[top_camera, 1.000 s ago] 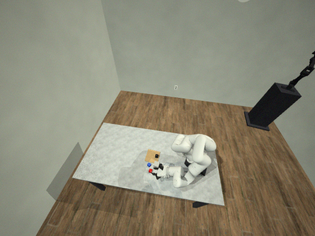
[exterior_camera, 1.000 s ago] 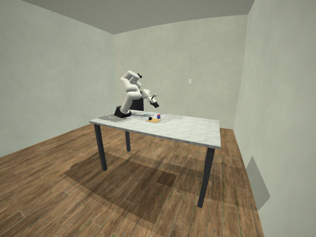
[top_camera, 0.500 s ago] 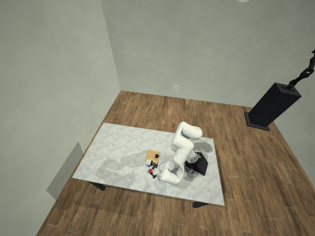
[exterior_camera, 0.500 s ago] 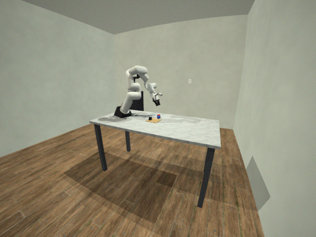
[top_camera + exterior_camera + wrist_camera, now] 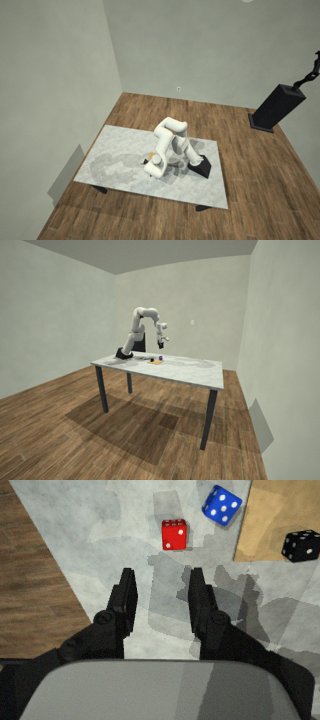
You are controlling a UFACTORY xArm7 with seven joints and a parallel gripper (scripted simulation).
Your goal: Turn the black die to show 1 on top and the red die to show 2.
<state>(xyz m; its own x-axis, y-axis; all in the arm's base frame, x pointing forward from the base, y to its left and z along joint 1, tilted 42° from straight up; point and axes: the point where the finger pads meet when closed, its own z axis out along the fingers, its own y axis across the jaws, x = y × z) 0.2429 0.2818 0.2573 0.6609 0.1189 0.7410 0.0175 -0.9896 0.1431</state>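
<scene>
My gripper is now 130 mm above the red die and 10 mm to the left of it. Also, from my hand: black die 180 mm to the right, 130 mm below, 10 mm behind; then blue die 130 mm below, 60 mm to the right, 40 mm ahead; then tan mat 170 mm to the right, 150 mm below, 30 mm ahead.
</scene>
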